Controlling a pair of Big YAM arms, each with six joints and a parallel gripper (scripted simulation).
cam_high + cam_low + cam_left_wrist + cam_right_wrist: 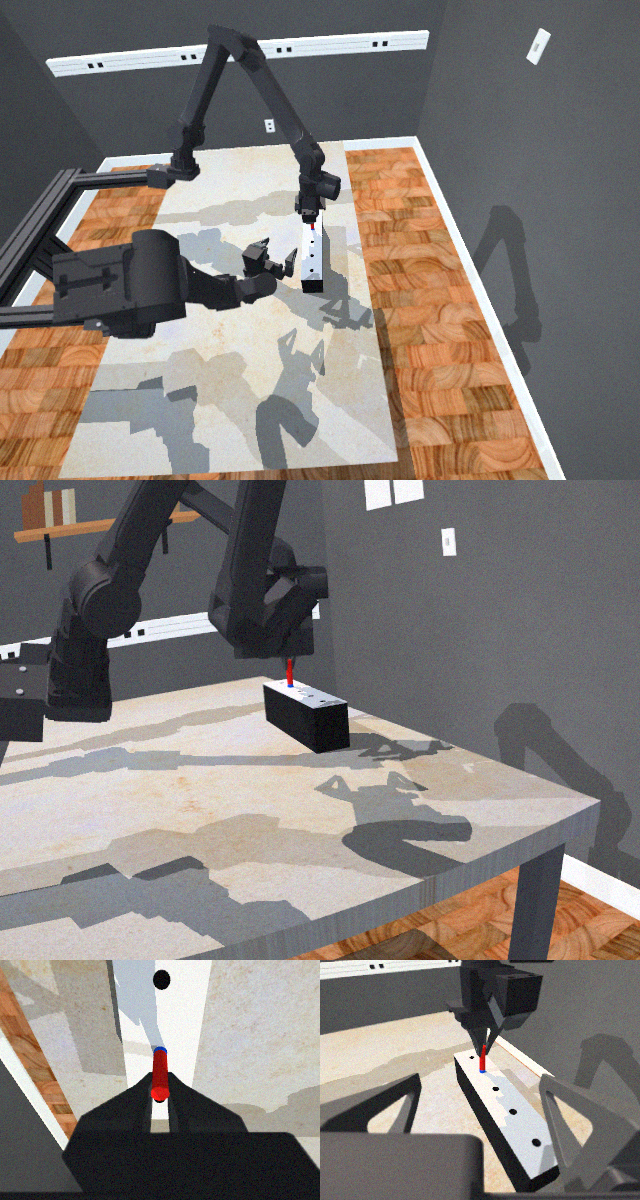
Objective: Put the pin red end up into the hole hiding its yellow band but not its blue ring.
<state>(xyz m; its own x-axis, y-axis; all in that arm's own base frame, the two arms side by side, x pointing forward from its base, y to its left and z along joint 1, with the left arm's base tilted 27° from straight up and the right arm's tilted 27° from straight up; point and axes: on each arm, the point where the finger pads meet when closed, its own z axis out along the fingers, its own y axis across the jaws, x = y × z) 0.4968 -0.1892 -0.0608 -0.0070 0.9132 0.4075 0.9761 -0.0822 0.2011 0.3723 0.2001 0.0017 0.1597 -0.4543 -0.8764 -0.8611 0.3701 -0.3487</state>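
Note:
Now: the pin 40 mm below my left hand. From my left hand the other things lie so: block (90 mm below, 60 mm to the right).

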